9 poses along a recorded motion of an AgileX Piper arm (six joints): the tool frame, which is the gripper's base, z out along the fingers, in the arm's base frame.
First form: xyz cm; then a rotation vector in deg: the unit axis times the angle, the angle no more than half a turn.
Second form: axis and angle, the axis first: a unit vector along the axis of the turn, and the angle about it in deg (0 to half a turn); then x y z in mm. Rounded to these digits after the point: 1 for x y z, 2 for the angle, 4 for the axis.
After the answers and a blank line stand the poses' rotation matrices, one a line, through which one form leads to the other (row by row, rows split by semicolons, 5 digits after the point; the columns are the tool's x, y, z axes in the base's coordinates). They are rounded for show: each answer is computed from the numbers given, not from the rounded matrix.
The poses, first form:
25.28, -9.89, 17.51, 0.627, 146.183, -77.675
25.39, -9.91, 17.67, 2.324, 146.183, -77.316
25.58, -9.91, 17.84, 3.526, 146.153, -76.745
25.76, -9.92, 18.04, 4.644, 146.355, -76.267
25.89, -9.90, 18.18, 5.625, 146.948, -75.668
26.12, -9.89, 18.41, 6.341, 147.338, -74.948
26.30, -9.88, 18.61, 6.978, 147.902, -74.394
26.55, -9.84, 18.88, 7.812, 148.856, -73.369
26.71, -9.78, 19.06, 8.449, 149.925, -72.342
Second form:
0.0038, 0.8831, -0.4692, 165.54, 252.8, -98.9, 175.1
0.0141, 0.8839, -0.4675, 165.39, 253.9, -99.1, 176.7
0.0214, 0.8852, -0.4648, 165.11, 255.8, -99.1, 178.4
0.0281, 0.8865, -0.4619, 165.10, 257.6, -99.2, 180.4
0.0340, 0.8885, -0.4575, 165.38, 258.9, -99.0, 181.8
0.0383, 0.8907, -0.4531, 165.43, 261.2, -98.9, 184.1
0.0421, 0.8926, -0.4490, 165.71, 263.0, -98.8, 186.1
0.0470, 0.8960, -0.4416, 166.14, 265.5, -98.4, 188.8
0.0507, 0.8995, -0.4340, 166.68, 267.1, -97.8, 190.6

-0.96829 0.12376 0.21702; -0.11059 0.56660 -0.81653; -0.22401 -0.81464 -0.53495
-0.96726 0.14239 0.21008; -0.09351 0.56959 -0.81659; -0.23593 -0.80950 -0.53763
-0.96555 0.15657 0.20786; -0.08223 0.57428 -0.81452; -0.24690 -0.80355 -0.54162
-0.96482 0.16781 0.20239; -0.06975 0.57883 -0.81246; -0.25349 -0.79799 -0.54677
-0.96535 0.17494 0.19363; -0.05601 0.58582 -0.80850; -0.25487 -0.79133 -0.55573
-0.96493 0.18118 0.18994; -0.04682 0.59319 -0.80370; -0.25828 -0.78441 -0.56390
-0.96555 0.18486 0.18316; -0.03684 0.59963 -0.79943; -0.25761 -0.77863 -0.57216
-0.96652 0.18883 0.17372; -0.02276 0.61128 -0.79109; -0.25557 -0.76856 -0.58652
-0.96803 0.18995 0.16382; -0.01003 0.62326 -0.78195; -0.25064 -0.75860 -0.60142

